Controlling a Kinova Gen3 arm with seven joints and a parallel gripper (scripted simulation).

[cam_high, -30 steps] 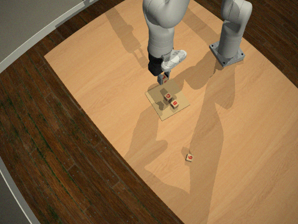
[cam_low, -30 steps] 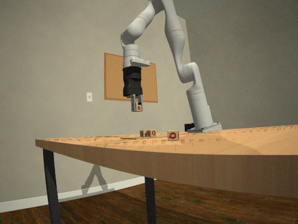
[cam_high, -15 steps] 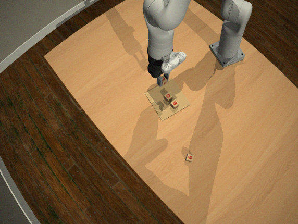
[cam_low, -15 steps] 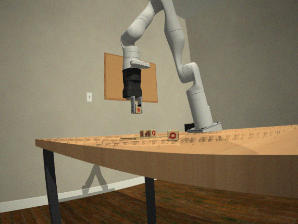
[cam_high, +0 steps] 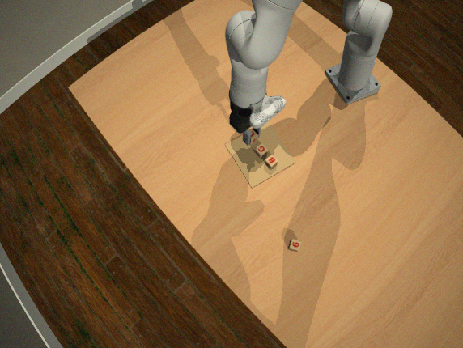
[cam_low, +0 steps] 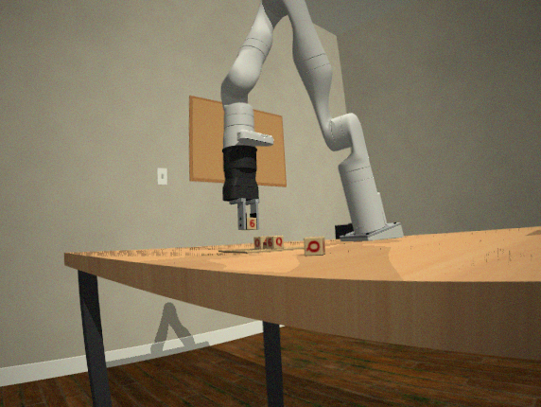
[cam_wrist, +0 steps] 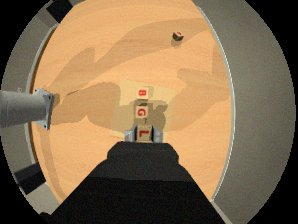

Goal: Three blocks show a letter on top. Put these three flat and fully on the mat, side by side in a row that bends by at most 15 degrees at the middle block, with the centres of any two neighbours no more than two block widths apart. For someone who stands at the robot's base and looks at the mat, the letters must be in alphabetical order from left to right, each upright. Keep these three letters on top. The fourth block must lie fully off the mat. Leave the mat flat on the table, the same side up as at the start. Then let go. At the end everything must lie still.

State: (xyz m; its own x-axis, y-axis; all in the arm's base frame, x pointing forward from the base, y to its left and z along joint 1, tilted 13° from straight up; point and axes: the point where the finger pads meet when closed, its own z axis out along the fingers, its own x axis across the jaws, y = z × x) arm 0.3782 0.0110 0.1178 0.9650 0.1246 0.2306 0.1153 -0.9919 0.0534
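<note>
Now: the tan mat 60 mm below my hand, 40 mm to the left of it and 10 mm behind it. From my hand the other things lie so: block marked B: 70 mm to the left, 50 mm below, 20 mm behind.
</note>
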